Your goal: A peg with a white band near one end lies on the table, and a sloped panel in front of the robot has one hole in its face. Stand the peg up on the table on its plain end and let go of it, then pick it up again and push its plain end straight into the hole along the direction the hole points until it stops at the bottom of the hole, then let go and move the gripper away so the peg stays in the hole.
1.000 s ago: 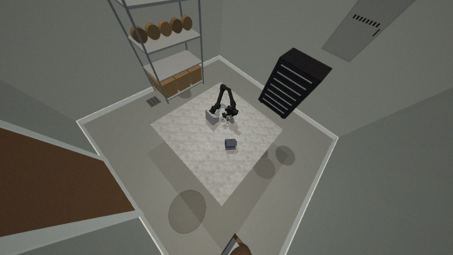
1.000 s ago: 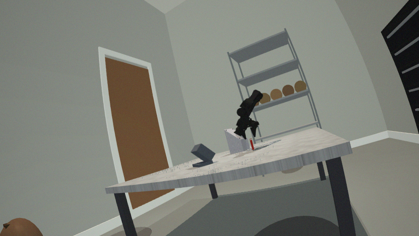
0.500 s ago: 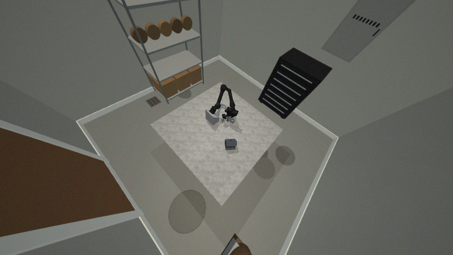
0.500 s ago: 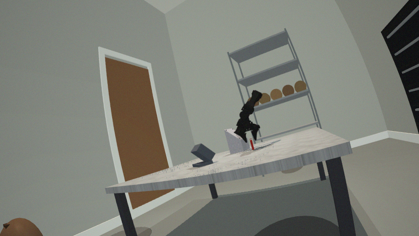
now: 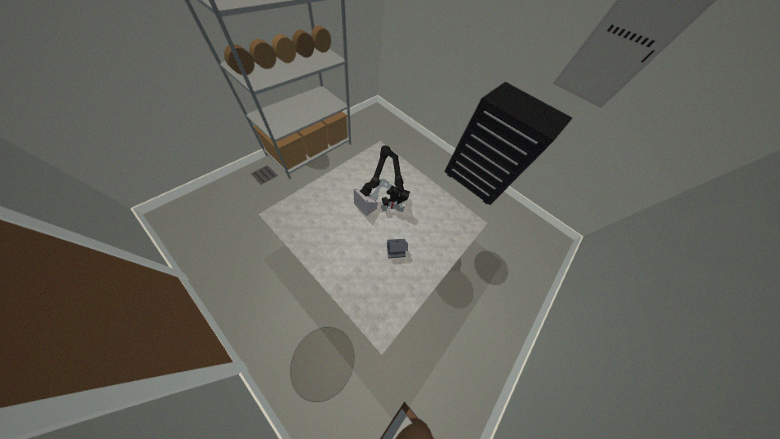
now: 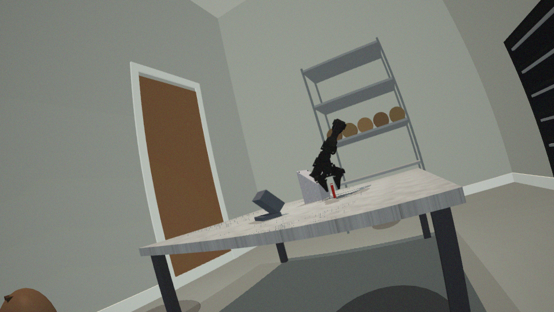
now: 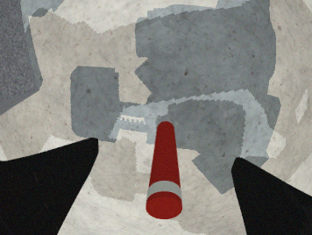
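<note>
My gripper tip is 20 mm below the red peg. From my gripper tip the other things lie so: panel 250 mm ahead, 270 mm to the right, 40 mm above.
</note>
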